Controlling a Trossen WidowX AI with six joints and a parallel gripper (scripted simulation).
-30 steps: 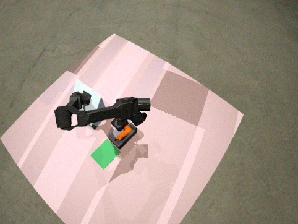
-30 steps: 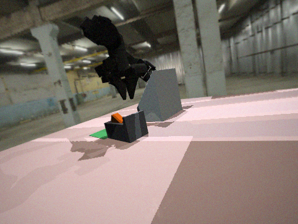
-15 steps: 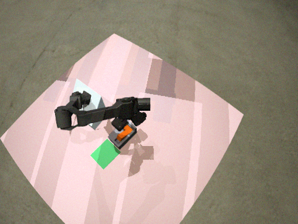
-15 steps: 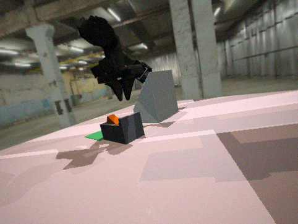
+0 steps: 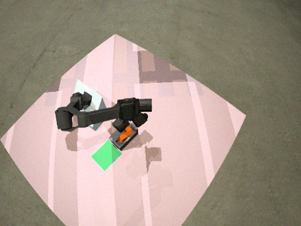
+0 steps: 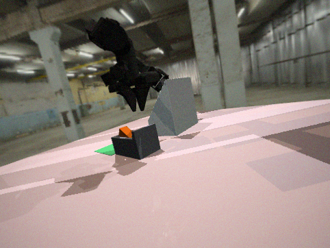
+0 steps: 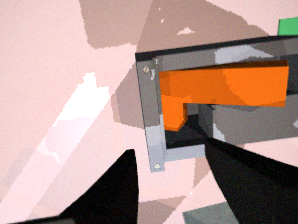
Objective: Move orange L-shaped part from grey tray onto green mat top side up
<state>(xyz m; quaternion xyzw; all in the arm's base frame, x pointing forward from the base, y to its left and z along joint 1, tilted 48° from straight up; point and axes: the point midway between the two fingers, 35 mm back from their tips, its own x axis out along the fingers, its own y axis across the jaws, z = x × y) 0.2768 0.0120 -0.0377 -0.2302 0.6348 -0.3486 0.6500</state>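
Right now the orange L-shaped part is 1 cm behind my gripper tip, 4 cm to the right of it and 10 cm below it. From my gripper tip the other things lie so: green mat: 4 cm behind, 22 cm to the right, 16 cm below.
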